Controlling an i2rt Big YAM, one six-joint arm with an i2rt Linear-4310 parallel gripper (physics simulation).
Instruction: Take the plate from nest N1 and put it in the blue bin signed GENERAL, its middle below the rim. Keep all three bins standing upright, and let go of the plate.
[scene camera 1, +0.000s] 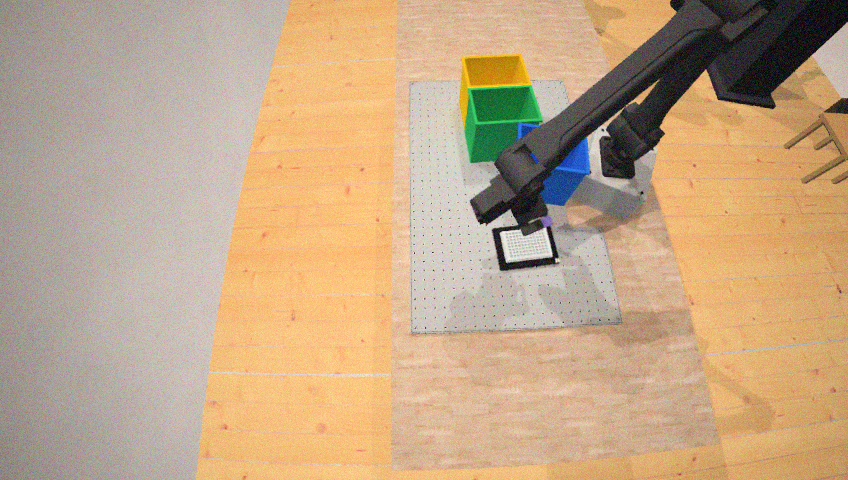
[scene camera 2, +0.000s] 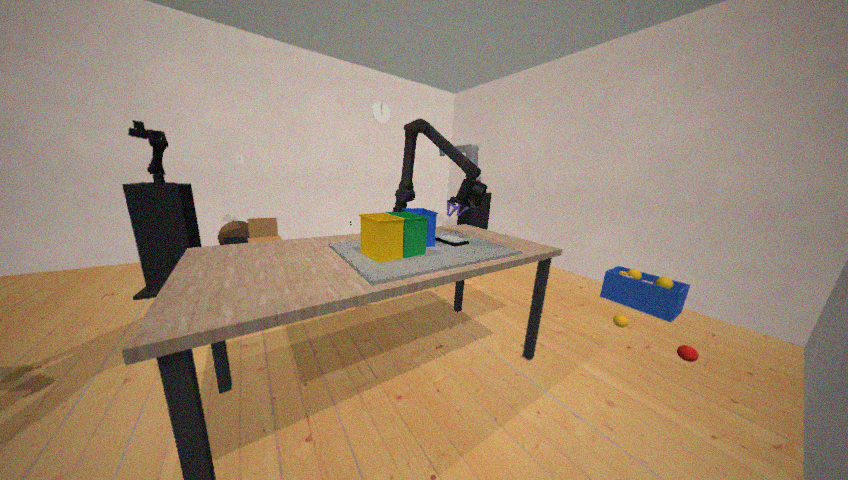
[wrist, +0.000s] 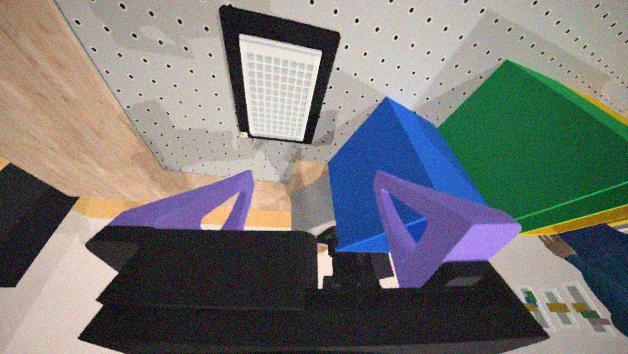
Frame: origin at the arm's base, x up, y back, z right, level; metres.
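Seen in the pictures: gripper, fingertip midpoint: (scene camera 2: 453, 216) (wrist: 313, 177); arm's base, origin of the base link: (scene camera 1: 615, 158).
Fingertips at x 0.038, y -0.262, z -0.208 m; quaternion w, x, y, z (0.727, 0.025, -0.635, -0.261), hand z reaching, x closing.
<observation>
Pixels of each thing's top centre, then the offset from my fingertips to it. Level surfaces: height alone.
- white plate, middle of its top: (wrist: 278, 103) (scene camera 1: 527, 243) (scene camera 2: 452, 237) dx -0.131, dy +0.034, dz -0.027 m
- black nest frame, middle of its top: (wrist: 279, 98) (scene camera 1: 526, 244) (scene camera 2: 451, 239) dx -0.142, dy +0.034, dz -0.027 m
- blue bin, middle of its top: (wrist: 408, 239) (scene camera 1: 553, 147) (scene camera 2: 419, 210) dx +0.023, dy +0.066, dz +0.175 m
- green bin, middle of its top: (wrist: 562, 214) (scene camera 1: 504, 103) (scene camera 2: 406, 214) dx +0.023, dy -0.058, dz +0.305 m
- yellow bin, middle of its top: (wrist: 608, 216) (scene camera 1: 495, 70) (scene camera 2: 381, 216) dx +0.023, dy -0.082, dz +0.433 m
- grey perforated board, its level: dx -0.157 m
- wooden table, its level: dx -0.170 m
The white plate (scene camera 1: 526, 245) (scene camera 2: 451, 238) (wrist: 282, 90) lies flat in a black nest frame (scene camera 1: 529, 265) (wrist: 280, 30); no N1 label is readable. My gripper (scene camera 1: 537, 225) (scene camera 2: 457, 208) (wrist: 313, 177) is open and empty, its purple fingers wide apart. It hangs above the plate's edge nearest the bins, tilted, touching nothing. The blue bin (scene camera 1: 565, 185) (scene camera 2: 431, 228) (wrist: 370, 165) stands upright; in scene camera 1 the arm hides part of it, and its sign is not readable. The green bin (scene camera 1: 496, 139) (scene camera 2: 414, 236) (wrist: 540, 135) and yellow bin (scene camera 1: 496, 70) (scene camera 2: 380, 237) stand upright.
The nest and bins stand on a grey perforated board (scene camera 1: 440, 267) on the wooden table (scene camera 1: 535, 386) (scene camera 2: 238, 285). The green bin is close beside the blue bin, with the yellow one behind it. The forearm (scene camera 1: 612, 89) crosses above the blue bin.
</observation>
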